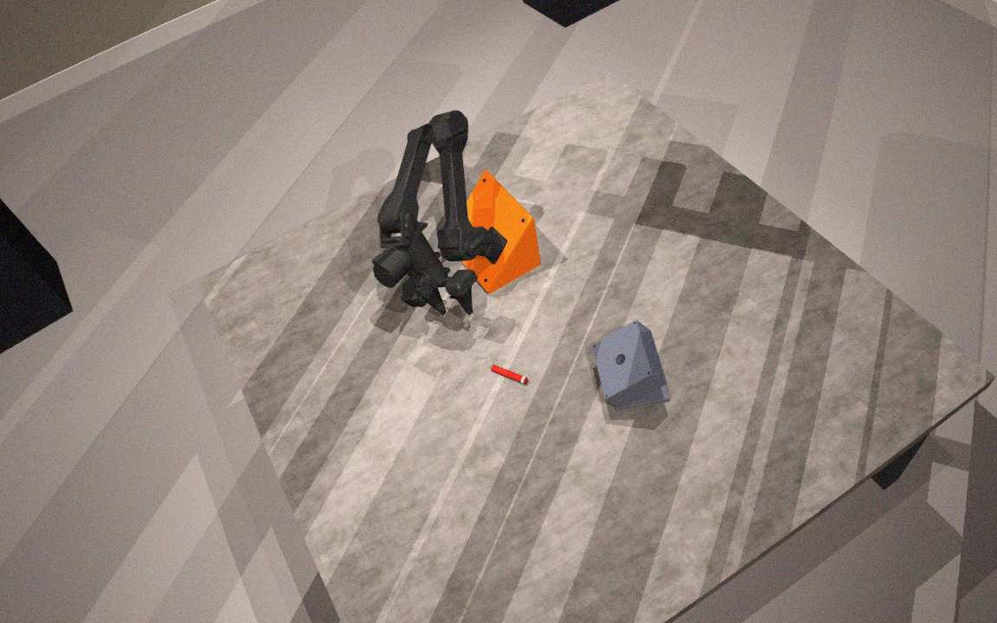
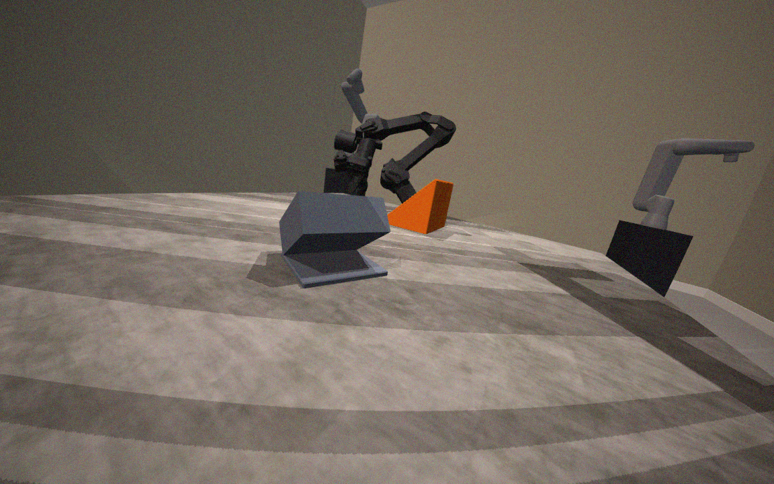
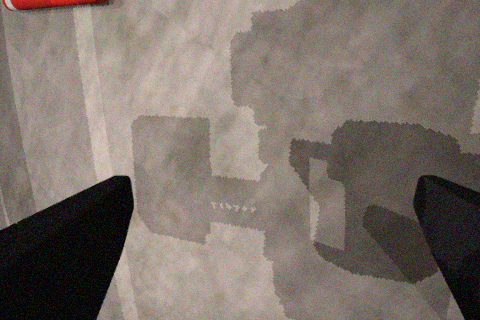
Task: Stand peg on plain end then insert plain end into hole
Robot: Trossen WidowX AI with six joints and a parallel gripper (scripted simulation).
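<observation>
The red peg is 19 cm ahead of my gripper tip, 2 cm to the left of it and 5 cm below it. From my gripper tip the other things lie so: sloped panel 34 cm ahead, 20 cm to the left.
</observation>
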